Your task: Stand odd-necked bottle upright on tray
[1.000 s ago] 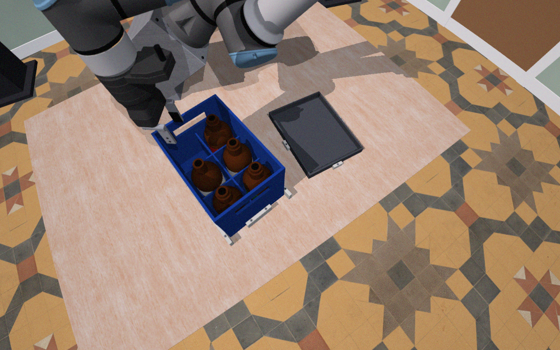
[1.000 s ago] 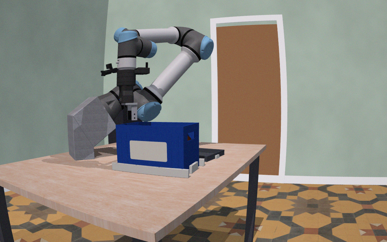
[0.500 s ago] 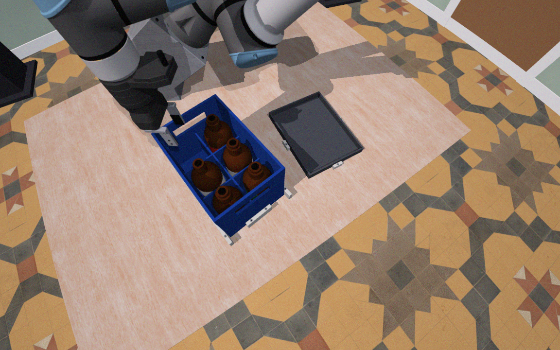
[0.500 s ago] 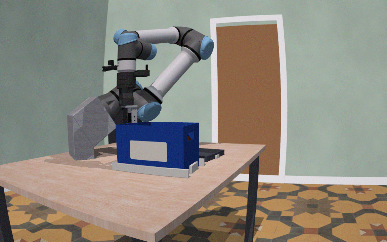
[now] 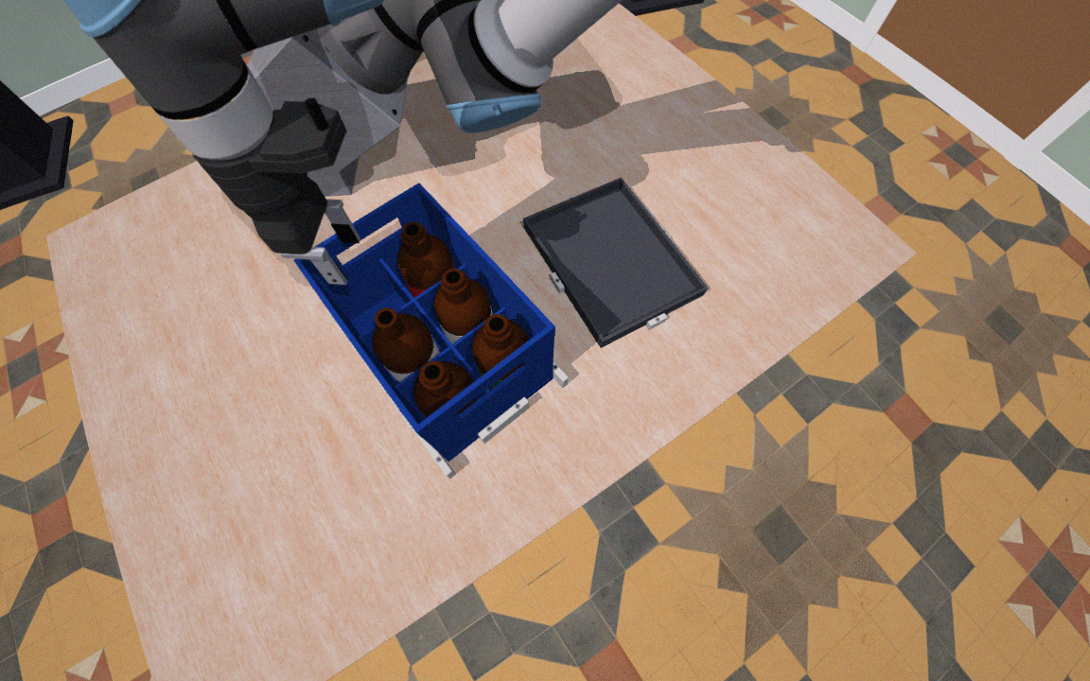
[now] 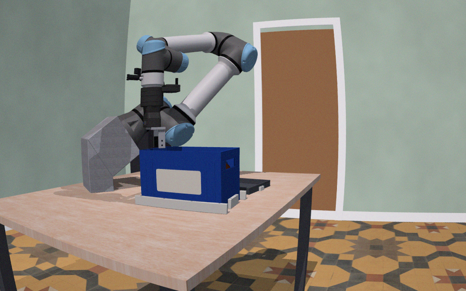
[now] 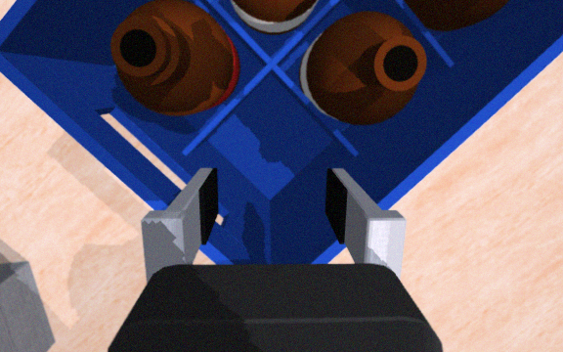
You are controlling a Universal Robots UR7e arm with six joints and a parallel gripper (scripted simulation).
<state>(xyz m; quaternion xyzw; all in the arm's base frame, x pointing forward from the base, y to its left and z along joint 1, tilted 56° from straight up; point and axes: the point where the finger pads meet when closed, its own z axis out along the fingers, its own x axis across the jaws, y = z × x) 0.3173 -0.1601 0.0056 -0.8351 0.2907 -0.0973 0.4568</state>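
The glass bottle lies 3 cm behind my hand, 9 cm to the left of it and 11 cm below it. The rest, counted from my hand: dark tray 1 cm ahead, 36 cm to the left, 19 cm below; then blue crate 7 cm ahead, 7 cm to the left, 11 cm below.
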